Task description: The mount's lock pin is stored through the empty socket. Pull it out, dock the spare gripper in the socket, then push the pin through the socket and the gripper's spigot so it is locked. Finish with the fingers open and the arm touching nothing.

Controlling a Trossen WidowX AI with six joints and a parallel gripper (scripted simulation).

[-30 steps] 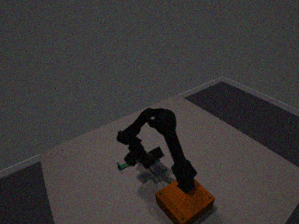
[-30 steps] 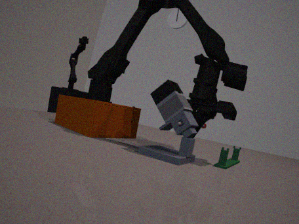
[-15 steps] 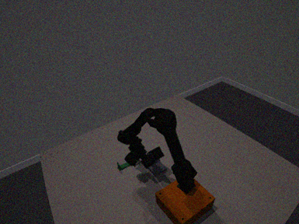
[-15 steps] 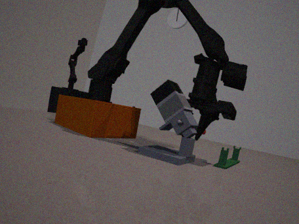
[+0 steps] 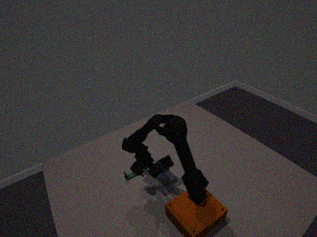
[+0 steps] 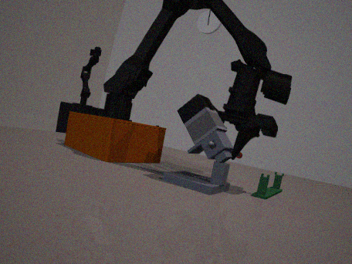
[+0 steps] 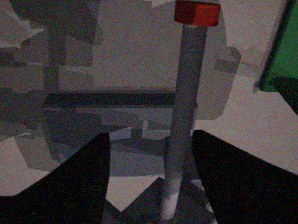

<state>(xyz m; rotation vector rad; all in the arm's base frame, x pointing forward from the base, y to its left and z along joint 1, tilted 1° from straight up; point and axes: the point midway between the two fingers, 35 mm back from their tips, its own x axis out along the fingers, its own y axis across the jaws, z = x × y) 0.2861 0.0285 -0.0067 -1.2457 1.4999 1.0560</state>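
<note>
The grey mount is 1 cm behind my gripper tip, 5 cm to the right of it and 1 cm below it. Round my gripper tip: spare gripper: 3 cm behind, 5 cm to the right, 5 cm above; then green cradle: 11 cm ahead, 5 cm to the left, 4 cm below.
</note>
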